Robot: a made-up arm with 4 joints. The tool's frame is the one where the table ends. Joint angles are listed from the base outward.
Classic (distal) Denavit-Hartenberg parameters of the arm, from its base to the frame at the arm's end. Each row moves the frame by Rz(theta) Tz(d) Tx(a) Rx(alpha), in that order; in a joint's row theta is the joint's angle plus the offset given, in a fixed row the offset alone. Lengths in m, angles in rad.
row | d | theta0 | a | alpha
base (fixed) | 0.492 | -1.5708 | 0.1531 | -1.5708
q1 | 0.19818 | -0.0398 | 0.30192 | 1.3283
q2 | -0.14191 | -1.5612 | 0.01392 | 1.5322
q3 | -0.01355 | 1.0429 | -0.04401 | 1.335
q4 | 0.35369 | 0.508 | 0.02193 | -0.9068
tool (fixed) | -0.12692 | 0.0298 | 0 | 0
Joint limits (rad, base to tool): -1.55..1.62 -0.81..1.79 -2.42..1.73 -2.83..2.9
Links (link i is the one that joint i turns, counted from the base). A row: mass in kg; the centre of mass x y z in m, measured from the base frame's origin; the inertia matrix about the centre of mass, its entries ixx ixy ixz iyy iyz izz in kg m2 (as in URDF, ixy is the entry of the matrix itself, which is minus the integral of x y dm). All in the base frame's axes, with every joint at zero. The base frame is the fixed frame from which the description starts. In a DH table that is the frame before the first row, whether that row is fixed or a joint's. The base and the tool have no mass.
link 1: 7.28; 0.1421 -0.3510 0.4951; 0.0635 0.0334 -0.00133 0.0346 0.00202 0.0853
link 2: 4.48; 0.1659 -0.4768 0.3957; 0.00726 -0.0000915 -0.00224 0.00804 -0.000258 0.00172
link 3: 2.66; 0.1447 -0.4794 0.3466; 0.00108 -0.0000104 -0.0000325 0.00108 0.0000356 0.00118
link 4: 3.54; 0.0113 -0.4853 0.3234; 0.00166 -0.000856 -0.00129 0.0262 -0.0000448 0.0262
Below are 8 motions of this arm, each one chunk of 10 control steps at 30 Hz.
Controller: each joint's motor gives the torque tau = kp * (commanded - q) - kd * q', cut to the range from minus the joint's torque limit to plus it. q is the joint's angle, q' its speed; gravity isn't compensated. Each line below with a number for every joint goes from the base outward.
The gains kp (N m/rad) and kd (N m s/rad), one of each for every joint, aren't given. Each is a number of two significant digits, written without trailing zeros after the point. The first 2 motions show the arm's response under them.
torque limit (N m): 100 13 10 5.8
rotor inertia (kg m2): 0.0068 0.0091 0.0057 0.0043
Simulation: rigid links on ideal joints. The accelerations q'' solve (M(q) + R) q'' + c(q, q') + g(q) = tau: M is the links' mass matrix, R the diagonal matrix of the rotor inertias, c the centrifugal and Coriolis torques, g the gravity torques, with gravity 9.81 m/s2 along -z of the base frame. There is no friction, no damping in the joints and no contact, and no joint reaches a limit. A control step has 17 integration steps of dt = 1/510 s. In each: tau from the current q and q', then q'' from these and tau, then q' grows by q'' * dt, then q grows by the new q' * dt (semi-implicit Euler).
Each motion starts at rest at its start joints. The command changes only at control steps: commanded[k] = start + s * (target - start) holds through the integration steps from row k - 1 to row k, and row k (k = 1, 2, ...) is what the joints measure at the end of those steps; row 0 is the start. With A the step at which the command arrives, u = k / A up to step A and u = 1 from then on. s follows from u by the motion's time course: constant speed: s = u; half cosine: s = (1 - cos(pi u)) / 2; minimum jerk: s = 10 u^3 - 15 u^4 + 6 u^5; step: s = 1 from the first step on.
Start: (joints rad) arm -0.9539 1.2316 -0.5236 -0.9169
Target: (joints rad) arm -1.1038 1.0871 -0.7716 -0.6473
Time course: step
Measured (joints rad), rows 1 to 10:
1: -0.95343 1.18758 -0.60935 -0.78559
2: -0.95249 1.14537 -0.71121 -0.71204
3: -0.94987 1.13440 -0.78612 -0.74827
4: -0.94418 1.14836 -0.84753 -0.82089
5: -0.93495 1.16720 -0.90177 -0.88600
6: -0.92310 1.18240 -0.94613 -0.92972
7: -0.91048 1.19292 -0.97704 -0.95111
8: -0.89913 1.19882 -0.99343 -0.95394
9: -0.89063 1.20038 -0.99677 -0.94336
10: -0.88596 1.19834 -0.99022 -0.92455
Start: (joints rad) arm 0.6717 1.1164 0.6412 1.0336
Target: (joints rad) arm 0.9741 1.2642 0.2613 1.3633
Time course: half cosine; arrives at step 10
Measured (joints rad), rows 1 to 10:
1: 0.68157 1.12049 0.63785 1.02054
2: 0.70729 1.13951 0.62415 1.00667
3: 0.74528 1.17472 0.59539 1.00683
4: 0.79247 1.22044 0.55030 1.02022
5: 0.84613 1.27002 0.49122 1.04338
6: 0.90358 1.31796 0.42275 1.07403
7: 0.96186 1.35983 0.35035 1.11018
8: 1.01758 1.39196 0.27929 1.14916
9: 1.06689 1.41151 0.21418 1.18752
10: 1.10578 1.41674 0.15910 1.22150
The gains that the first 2 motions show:
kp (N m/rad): 230 23 23 8.7
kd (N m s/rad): 10 0.9 1.6 0.24
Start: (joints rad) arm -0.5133 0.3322 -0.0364 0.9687
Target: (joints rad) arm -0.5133 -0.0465 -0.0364 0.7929
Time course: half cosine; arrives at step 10
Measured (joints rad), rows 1 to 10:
1: -0.49763 0.32869 -0.03600 0.96793
2: -0.45908 0.31454 -0.04512 0.95993
3: -0.40760 0.28606 -0.07247 0.93912
4: -0.35230 0.24261 -0.11774 0.90693
5: -0.30068 0.18440 -0.17381 0.86935
6: -0.25834 0.11303 -0.23045 0.83609
7: -0.22876 0.03328 -0.27775 0.81847
8: -0.21340 -0.04627 -0.30832 0.82449
9: -0.21181 -0.11525 -0.31894 0.85394
10: -0.22187 -0.16466 -0.31147 0.89791

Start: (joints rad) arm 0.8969 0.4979 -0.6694 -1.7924
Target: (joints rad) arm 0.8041 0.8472 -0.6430 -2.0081
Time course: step
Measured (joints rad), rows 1 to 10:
1: 0.89337 0.63470 -0.66056 -1.79165
2: 0.88809 0.76474 -0.62940 -1.83673
3: 0.88392 0.81594 -0.58770 -1.88724
4: 0.88077 0.82874 -0.54747 -1.90045
5: 0.87803 0.83130 -0.51517 -1.87502
6: 0.87526 0.83338 -0.49230 -1.83261
7: 0.87228 0.83656 -0.47734 -1.79701
8: 0.86930 0.83965 -0.46843 -1.78126
9: 0.86681 0.84136 -0.46467 -1.78489
10: 0.86542 0.84144 -0.46563 -1.79951

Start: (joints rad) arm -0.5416 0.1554 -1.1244 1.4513
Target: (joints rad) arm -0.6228 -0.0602 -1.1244 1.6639
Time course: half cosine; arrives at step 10
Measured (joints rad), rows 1 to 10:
1: -0.52600 0.15357 -1.12631 1.43870
2: -0.48770 0.14696 -1.12748 1.42651
3: -0.43744 0.13243 -1.12600 1.43882
4: -0.38566 0.10804 -1.12292 1.48446
5: -0.34109 0.07463 -1.11958 1.55909
6: -0.30985 0.03557 -1.11765 1.64732
7: -0.29509 -0.00487 -1.11939 1.72778
8: -0.29702 -0.04240 -1.12576 1.78303
9: -0.31343 -0.07248 -1.13490 1.80710
10: -0.34013 -0.09087 -1.14378 1.80332

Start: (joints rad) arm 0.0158 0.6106 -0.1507 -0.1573
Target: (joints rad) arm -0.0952 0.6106 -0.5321 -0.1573
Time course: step
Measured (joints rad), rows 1 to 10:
1: 0.01704 0.62261 -0.22000 -0.09743
2: 0.02514 0.62349 -0.32314 -0.10735
3: 0.04230 0.61940 -0.42029 -0.19636
4: 0.06714 0.63145 -0.50575 -0.30301
5: 0.09600 0.65794 -0.57790 -0.39302
6: 0.12472 0.67964 -0.63694 -0.45251
7: 0.14978 0.68445 -0.68142 -0.47866
8: 0.16828 0.67763 -0.70813 -0.47644
9: 0.17823 0.66838 -0.71628 -0.45458
10: 0.17899 0.66023 -0.70888 -0.42187

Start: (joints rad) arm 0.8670 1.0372 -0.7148 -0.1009
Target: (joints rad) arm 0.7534 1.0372 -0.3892 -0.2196
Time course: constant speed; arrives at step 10
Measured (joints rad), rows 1 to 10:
1: 0.87374 1.03133 -0.68252 -0.13465
2: 0.88827 1.03306 -0.63073 -0.16129
3: 0.90413 1.03798 -0.58325 -0.16922
4: 0.91634 1.04047 -0.54551 -0.17803
5: 0.92200 1.04145 -0.51771 -0.19815
6: 0.92033 1.04361 -0.49722 -0.22794
7: 0.91213 1.04812 -0.47979 -0.26011
8: 0.89908 1.05403 -0.46113 -0.28726
9: 0.88309 1.05939 -0.43803 -0.30496
10: 0.86587 1.06274 -0.40897 -0.31277

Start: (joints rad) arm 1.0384 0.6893 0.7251 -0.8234
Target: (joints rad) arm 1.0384 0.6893 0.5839 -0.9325
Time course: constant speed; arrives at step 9
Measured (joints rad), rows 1 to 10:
1: 1.04219 0.70395 0.72648 -0.84217
2: 1.05126 0.73917 0.71767 -0.86807
3: 1.06350 0.78478 0.69669 -0.89283
4: 1.07712 0.83085 0.66744 -0.91763
5: 1.09056 0.86880 0.63379 -0.94219
6: 1.10255 0.89268 0.59911 -0.96541
7: 1.11208 0.89999 0.56621 -0.98672
8: 1.11841 0.89174 0.53720 -1.00600
9: 1.12115 0.87181 0.51336 -1.02283
10: 1.12068 0.84573 0.49703 -1.03542

